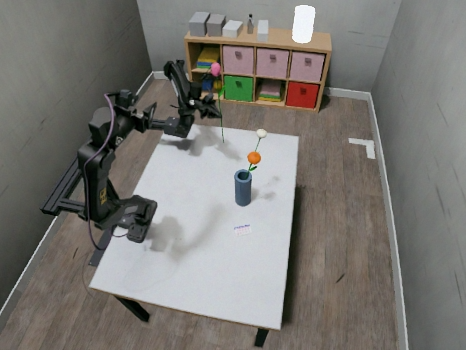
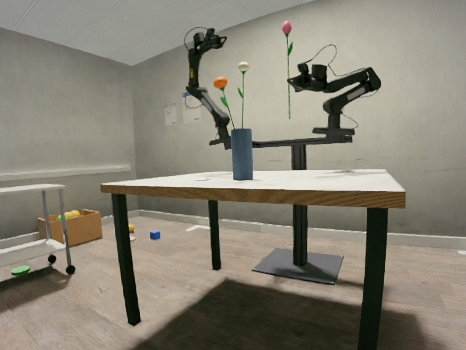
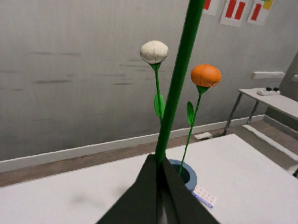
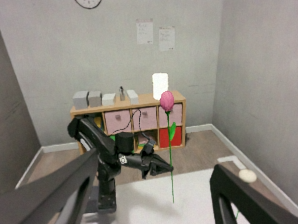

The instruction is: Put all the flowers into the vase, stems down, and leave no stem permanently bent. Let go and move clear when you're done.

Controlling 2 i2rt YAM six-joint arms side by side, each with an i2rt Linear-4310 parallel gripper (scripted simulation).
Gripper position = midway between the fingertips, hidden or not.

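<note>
You'd see a blue vase (image 2: 241,139) here, though in image 4 the vase is out of frame. My left gripper (image 3: 155,162) and (image 4: 173,168) can be seen too, and so can my right gripper (image 1: 147,99) and (image 4: 155,164).
</note>
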